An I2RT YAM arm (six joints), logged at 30 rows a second.
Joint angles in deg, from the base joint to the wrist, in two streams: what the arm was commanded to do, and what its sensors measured. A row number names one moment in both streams.
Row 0, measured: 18.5, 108.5, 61.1, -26.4, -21.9, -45.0
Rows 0 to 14, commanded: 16.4, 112.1, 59.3, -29.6, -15.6, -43.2; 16.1, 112.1, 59.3, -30.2, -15.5, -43.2; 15.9, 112.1, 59.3, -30.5, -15.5, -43.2; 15.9, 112.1, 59.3, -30.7, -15.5, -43.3; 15.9, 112.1, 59.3, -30.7, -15.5, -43.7; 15.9, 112.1, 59.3, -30.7, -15.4, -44.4; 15.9, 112.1, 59.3, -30.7, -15.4, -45.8; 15.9, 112.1, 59.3, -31.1, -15.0, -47.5; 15.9, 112.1, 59.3, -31.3, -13.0, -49.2; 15.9, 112.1, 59.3, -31.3, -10.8, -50.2; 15.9, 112.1, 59.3, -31.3, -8.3, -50.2; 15.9, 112.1, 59.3, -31.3, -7.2, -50.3; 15.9, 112.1, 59.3, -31.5, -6.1, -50.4; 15.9, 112.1, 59.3, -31.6, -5.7, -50.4; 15.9, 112.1, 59.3, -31.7, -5.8, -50.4
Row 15, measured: 16.6, 108.3, 62.0, -30.0, -17.4, -49.0
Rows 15 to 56, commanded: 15.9, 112.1, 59.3, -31.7, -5.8, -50.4; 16.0, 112.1, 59.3, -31.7, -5.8, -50.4; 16.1, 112.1, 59.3, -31.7, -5.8, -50.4; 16.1, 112.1, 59.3, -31.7, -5.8, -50.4; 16.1, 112.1, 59.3, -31.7, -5.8, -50.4; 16.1, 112.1, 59.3, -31.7, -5.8, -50.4; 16.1, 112.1, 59.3, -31.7, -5.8, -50.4; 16.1, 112.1, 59.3, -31.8, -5.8, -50.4; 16.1, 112.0, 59.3, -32.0, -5.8, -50.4; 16.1, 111.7, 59.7, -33.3, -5.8, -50.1; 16.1, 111.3, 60.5, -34.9, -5.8, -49.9; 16.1, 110.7, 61.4, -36.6, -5.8, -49.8; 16.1, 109.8, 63.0, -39.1, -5.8, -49.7; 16.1, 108.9, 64.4, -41.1, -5.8, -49.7; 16.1, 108.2, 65.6, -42.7, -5.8, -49.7; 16.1, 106.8, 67.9, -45.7, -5.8, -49.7; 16.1, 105.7, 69.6, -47.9, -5.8, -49.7; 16.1, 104.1, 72.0, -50.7, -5.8, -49.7; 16.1, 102.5, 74.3, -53.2, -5.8, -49.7; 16.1, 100.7, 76.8, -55.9, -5.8, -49.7; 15.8, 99.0, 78.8, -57.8, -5.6, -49.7; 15.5, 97.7, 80.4, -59.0, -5.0, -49.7; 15.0, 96.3, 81.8, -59.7, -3.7, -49.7; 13.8, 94.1, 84.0, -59.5, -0.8, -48.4; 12.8, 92.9, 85.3, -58.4, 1.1, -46.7; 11.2, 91.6, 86.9, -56.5, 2.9, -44.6; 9.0, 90.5, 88.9, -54.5, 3.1, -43.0; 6.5, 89.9, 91.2, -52.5, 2.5, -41.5; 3.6, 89.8, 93.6, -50.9, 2.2, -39.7; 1.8, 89.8, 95.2, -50.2, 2.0, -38.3; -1.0, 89.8, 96.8, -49.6, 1.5, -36.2; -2.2, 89.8, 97.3, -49.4, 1.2, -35.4; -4.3, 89.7, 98.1, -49.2, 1.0, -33.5; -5.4, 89.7, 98.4, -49.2, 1.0, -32.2; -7.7, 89.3, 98.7, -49.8, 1.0, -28.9; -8.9, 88.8, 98.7, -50.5, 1.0, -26.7; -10.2, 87.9, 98.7, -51.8, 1.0, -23.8; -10.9, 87.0, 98.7, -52.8, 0.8, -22.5; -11.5, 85.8, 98.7, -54.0, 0.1, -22.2; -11.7, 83.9, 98.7, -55.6, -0.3, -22.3; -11.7, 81.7, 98.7, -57.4, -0.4, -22.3; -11.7, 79.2, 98.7, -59.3, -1.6, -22.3
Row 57, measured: -11.8, 87.4, 97.7, -55.8, 1.0, -26.5
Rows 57 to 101, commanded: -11.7, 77.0, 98.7, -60.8, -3.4, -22.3; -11.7, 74.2, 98.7, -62.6, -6.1, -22.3; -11.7, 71.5, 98.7, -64.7, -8.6, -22.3; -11.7, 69.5, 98.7, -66.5, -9.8, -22.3; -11.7, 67.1, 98.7, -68.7, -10.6, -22.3; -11.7, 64.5, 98.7, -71.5, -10.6, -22.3; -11.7, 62.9, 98.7, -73.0, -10.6, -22.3; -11.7, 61.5, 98.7, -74.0, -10.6, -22.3; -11.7, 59.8, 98.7, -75.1, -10.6, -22.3; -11.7, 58.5, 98.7, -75.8, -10.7, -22.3; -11.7, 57.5, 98.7, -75.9, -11.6, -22.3; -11.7, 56.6, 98.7, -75.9, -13.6, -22.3; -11.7, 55.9, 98.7, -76.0, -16.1, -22.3; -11.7, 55.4, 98.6, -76.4, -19.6, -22.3; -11.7, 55.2, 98.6, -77.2, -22.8, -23.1; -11.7, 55.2, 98.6, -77.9, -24.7, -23.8; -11.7, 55.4, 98.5, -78.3, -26.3, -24.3; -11.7, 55.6, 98.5, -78.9, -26.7, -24.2; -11.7, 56.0, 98.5, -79.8, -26.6, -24.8; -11.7, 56.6, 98.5, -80.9, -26.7, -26.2; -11.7, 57.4, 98.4, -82.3, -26.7, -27.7; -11.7, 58.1, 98.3, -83.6, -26.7, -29.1; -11.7, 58.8, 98.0, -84.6, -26.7, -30.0; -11.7, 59.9, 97.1, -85.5, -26.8, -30.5; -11.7, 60.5, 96.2, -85.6, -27.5, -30.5; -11.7, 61.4, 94.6, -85.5, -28.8, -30.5; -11.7, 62.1, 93.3, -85.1, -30.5, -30.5; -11.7, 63.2, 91.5, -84.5, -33.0, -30.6; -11.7, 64.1, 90.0, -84.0, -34.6, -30.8; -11.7, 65.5, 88.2, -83.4, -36.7, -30.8; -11.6, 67.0, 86.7, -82.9, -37.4, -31.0; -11.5, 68.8, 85.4, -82.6, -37.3, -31.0; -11.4, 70.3, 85.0, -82.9, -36.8, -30.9; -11.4, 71.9, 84.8, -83.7, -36.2, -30.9; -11.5, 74.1, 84.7, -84.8, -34.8, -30.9; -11.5, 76.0, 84.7, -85.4, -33.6, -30.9; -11.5, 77.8, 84.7, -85.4, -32.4, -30.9; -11.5, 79.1, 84.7, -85.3, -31.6, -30.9; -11.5, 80.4, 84.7, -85.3, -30.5, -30.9; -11.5, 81.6, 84.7, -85.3, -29.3, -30.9; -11.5, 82.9, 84.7, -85.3, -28.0, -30.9; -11.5, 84.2, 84.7, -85.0, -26.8, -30.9; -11.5, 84.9, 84.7, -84.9, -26.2, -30.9; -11.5, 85.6, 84.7, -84.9, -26.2, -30.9; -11.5, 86.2, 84.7, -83.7, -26.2, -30.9
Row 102, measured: -11.8, 84.2, 84.8, -85.0, -28.6, -29.9
